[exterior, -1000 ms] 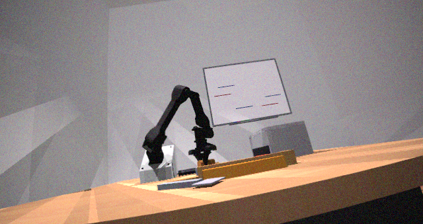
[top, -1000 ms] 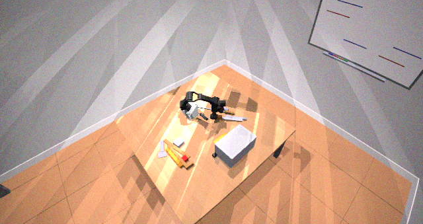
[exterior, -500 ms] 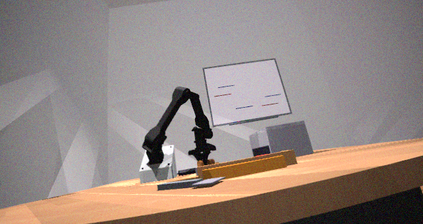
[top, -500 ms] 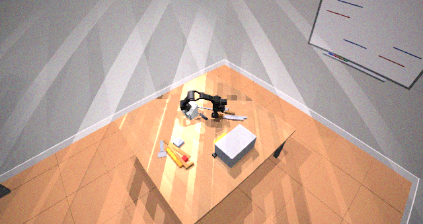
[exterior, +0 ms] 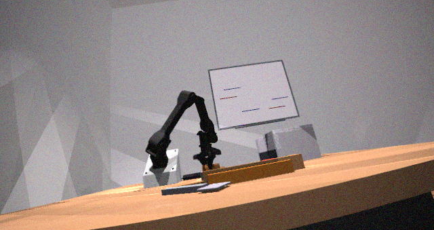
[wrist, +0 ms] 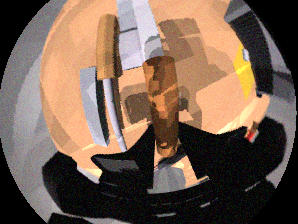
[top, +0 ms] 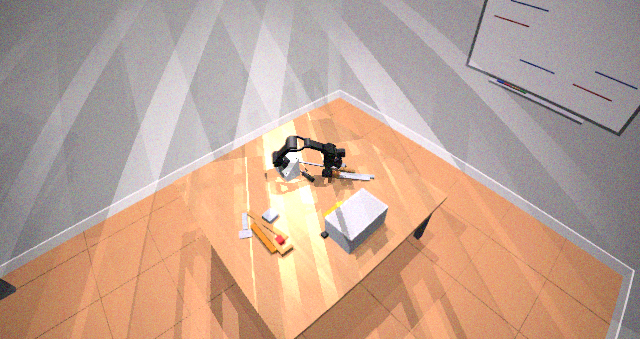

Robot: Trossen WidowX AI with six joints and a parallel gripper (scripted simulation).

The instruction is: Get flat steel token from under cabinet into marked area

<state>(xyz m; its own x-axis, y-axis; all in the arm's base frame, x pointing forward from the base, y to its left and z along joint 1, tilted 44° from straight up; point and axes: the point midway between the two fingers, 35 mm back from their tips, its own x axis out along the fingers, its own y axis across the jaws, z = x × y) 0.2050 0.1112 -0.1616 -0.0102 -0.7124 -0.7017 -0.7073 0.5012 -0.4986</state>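
Right now my gripper tip is 60 mm past the grey bar, 110 mm to the right of it and 20 mm above it. From my gripper tip the other things lie so: thin wooden stick: 80 mm ahead, 510 mm to the right, 20 mm below; then red block: 220 mm ahead, 520 mm to the right, 10 mm below; then grey block: 40 mm ahead, 470 mm to the right, 10 mm below.
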